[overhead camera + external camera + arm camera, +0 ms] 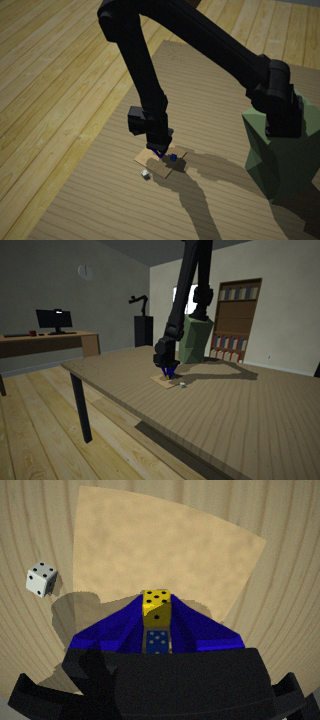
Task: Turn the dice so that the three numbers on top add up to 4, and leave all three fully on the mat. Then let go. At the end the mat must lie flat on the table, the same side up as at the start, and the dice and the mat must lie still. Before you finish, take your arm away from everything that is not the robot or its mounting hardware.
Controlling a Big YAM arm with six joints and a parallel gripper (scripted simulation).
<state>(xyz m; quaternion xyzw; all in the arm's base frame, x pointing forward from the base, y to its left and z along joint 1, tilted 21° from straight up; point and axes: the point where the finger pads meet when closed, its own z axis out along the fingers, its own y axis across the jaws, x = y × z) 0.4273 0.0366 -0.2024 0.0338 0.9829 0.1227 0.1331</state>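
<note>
My hand is right at the yellow die. Round my hand: tan mat: 20 mm below; blue die: 50 mm behind; white die: 100 mm to the left, 30 mm ahead, 10 mm below.
</note>
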